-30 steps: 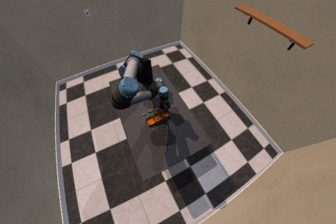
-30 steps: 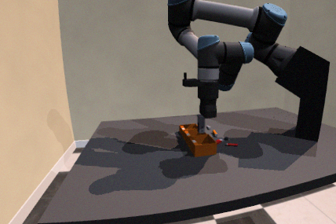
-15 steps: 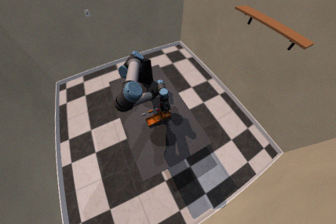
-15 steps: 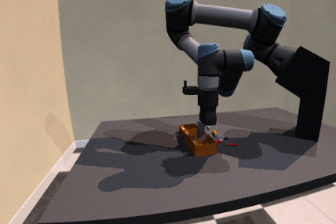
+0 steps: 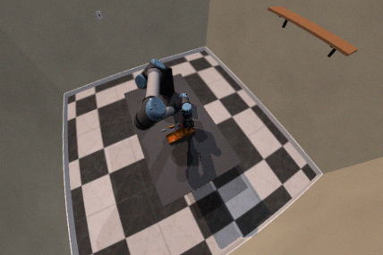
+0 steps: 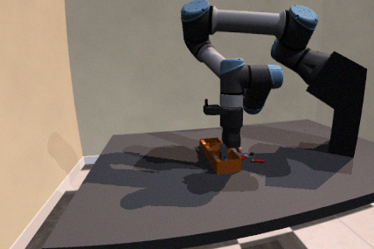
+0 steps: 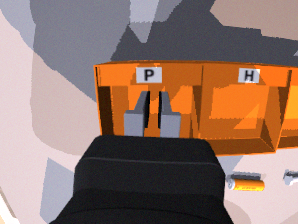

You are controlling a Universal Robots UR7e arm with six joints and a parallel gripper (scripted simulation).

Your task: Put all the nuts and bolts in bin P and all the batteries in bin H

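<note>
The orange battery is 130 mm behind my hand, 100 mm to the right of it and 30 mm below it. The rest, counted from my hand: red battery 130 mm behind, 20 mm to the left, 30 mm below; orange three-compartment bin 20 mm behind, 80 mm to the right, 10 mm below; dark nut 150 mm behind, 40 mm to the right, 30 mm below.
</note>
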